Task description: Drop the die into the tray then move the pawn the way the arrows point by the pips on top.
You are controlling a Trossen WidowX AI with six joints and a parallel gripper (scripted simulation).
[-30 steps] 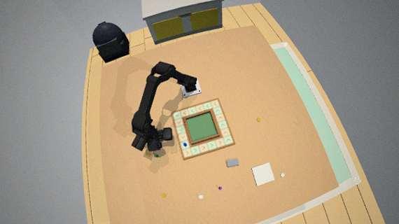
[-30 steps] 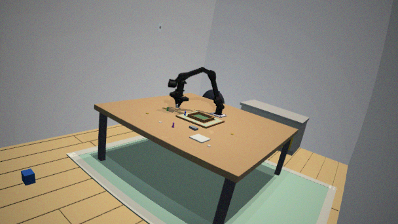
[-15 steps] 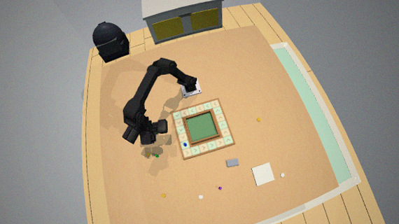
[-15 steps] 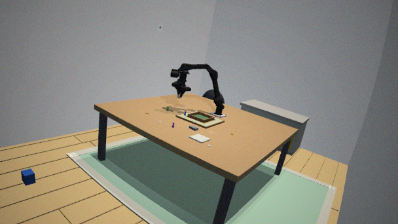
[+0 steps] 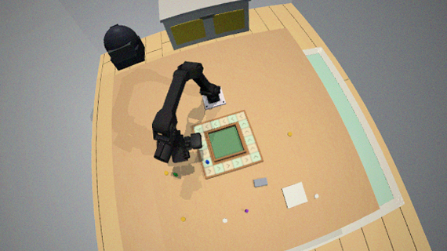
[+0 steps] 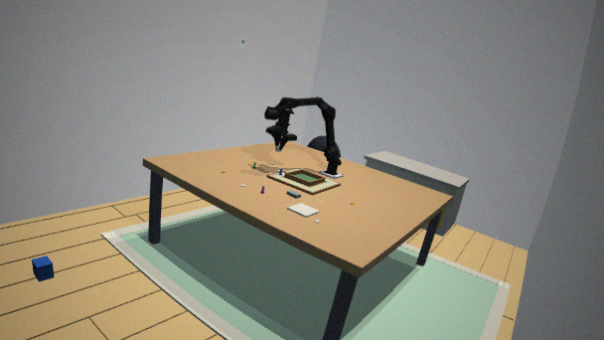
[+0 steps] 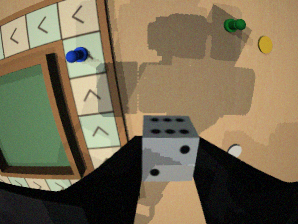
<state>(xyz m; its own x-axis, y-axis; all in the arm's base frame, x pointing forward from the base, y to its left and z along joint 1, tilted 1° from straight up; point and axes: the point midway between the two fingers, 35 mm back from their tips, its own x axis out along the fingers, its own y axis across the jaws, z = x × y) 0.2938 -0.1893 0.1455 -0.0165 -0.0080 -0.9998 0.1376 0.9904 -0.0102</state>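
The blue pawn is 100 mm below my gripper tip, 80 mm to the left of it and 50 mm ahead of it. Also, from my gripper tip: green dice tray 180 mm to the left, 120 mm below, 20 mm behind; white die right at my gripper tip; green pawn 110 mm below, 90 mm to the right, 60 mm ahead.
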